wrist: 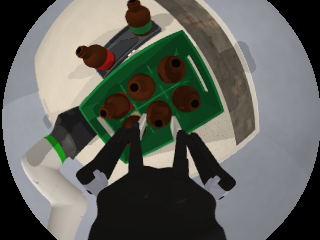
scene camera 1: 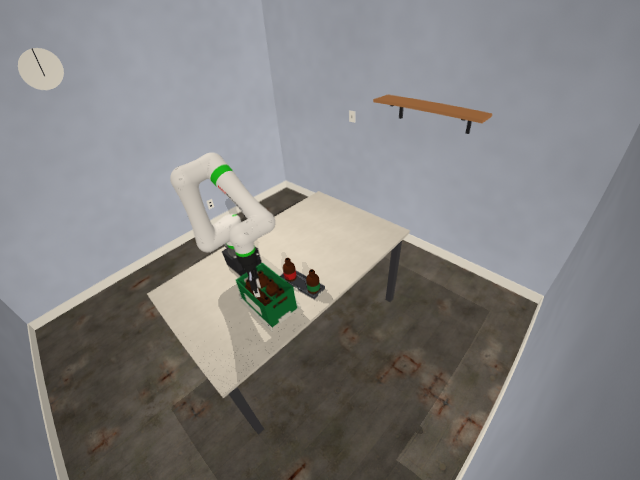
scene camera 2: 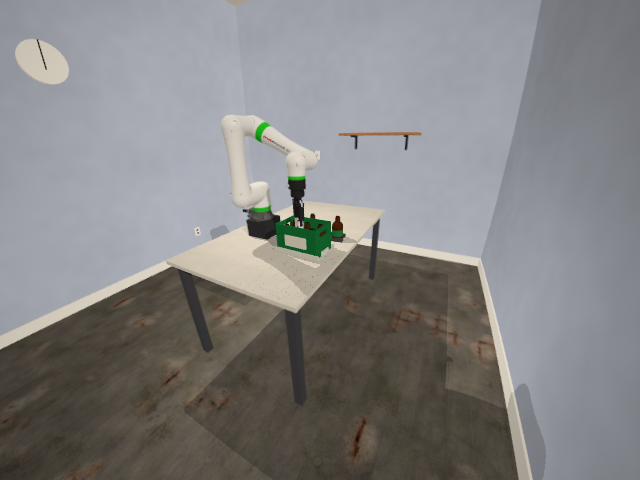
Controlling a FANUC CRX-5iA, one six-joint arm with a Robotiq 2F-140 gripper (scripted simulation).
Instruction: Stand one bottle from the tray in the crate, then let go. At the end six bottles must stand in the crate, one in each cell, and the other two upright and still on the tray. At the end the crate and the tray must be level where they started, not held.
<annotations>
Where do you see a green crate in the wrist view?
At 178, 44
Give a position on a green crate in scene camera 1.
271, 315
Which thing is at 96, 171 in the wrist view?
My gripper.
</annotations>
